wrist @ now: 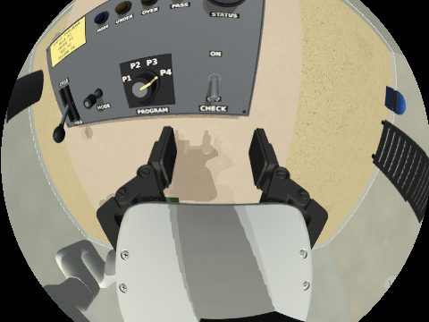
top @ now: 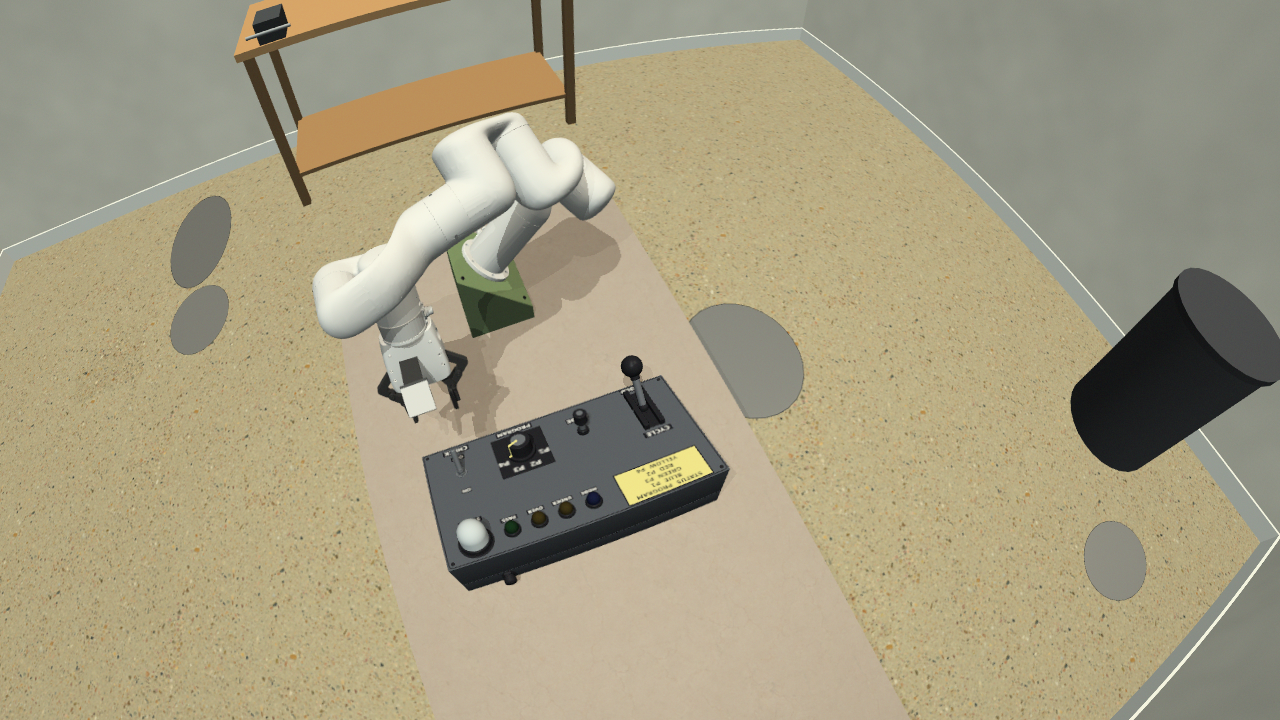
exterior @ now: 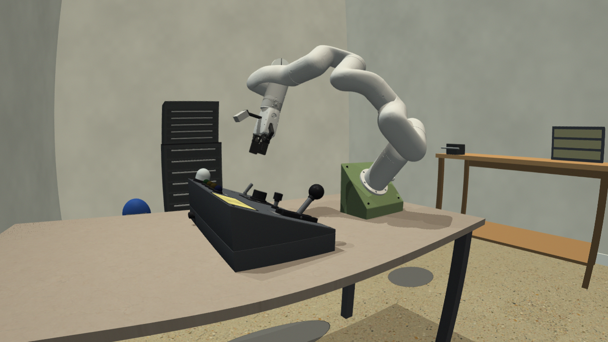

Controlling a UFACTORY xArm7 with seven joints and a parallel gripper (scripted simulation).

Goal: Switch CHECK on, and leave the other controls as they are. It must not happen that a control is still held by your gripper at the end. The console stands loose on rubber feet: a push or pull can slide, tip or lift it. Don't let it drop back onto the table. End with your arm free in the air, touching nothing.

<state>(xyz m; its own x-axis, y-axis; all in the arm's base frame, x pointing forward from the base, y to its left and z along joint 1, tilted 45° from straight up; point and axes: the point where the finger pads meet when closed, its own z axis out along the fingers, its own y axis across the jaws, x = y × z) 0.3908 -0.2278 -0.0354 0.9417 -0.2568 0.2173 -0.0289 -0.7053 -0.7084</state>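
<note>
The check toggle is 14 cm below my hand and 4 cm ahead of it. From my hand the other things lie so: rotary program selector: 14 cm below, 11 cm to the left, 6 cm ahead; dark grey console: 18 cm to the left, 16 cm below, 8 cm ahead; mode knob: 24 cm to the left, 13 cm below, 5 cm ahead.
</note>
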